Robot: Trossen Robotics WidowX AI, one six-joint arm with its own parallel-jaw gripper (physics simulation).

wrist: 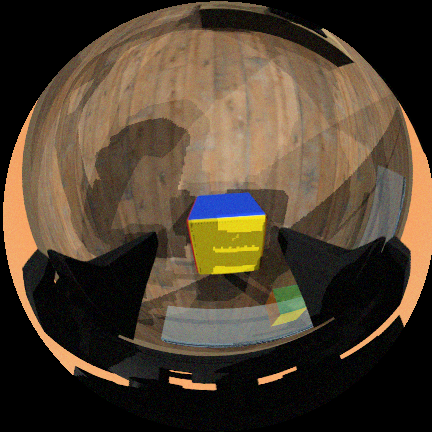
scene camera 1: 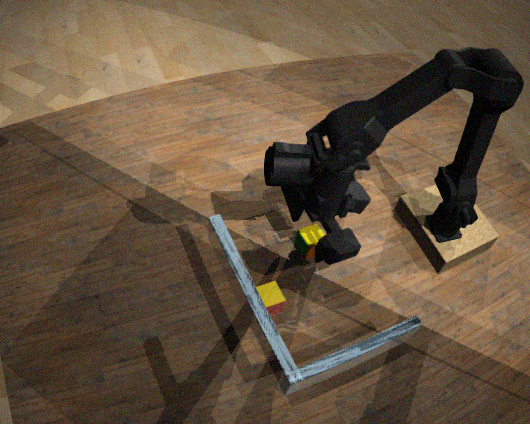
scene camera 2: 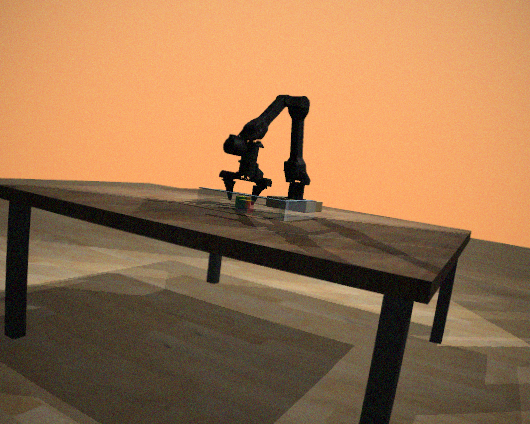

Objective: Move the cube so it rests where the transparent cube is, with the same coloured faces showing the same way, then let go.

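Where they show: gripper, fingertip midpoint: (wrist: pixel 218 236) (scene camera 1: pixel 306 240); arm's base, link origin: (scene camera 1: pixel 443 227) (scene camera 2: pixel 295 199).
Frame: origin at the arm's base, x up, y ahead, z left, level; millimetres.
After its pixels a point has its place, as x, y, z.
The solid cube (scene camera 1: pixel 310 235) {-2, 274, -36} (wrist: pixel 227 246) {-2, 267, -39} has its yellow face up. Green and orange sides show in scene camera 1; the wrist view shows a blue side and a thin red edge. My gripper (scene camera 1: pixel 307 239) {-24, 276, -42} (scene camera 2: pixel 242 200) {-24, 276, -42} (wrist: pixel 218 236) {-24, 276, -42} is open, pointing down, its fingers on either side of the cube with gaps in the wrist view. The transparent cube (scene camera 1: pixel 271 295) {-2, 371, 65} (wrist: pixel 289 301) {-16, 355, 56} stands by the long wall, yellow on top with a red side in scene camera 1; green, orange and yellow show in the wrist view. In scene camera 2 the cubes overlap and are hard to separate.
Two bluish see-through walls (scene camera 1: pixel 254 295) {18, 402, 70} (wrist: pixel 220 327) {-9, 408, -18} meet in a corner beyond the transparent cube. The arm's base stands on a wooden block (scene camera 1: pixel 472 245) {0, -48, 55} at the right. All stand on a wooden table (scene camera 2: pixel 350 235) {-41, 386, 445}. Dark shadows cross the table.
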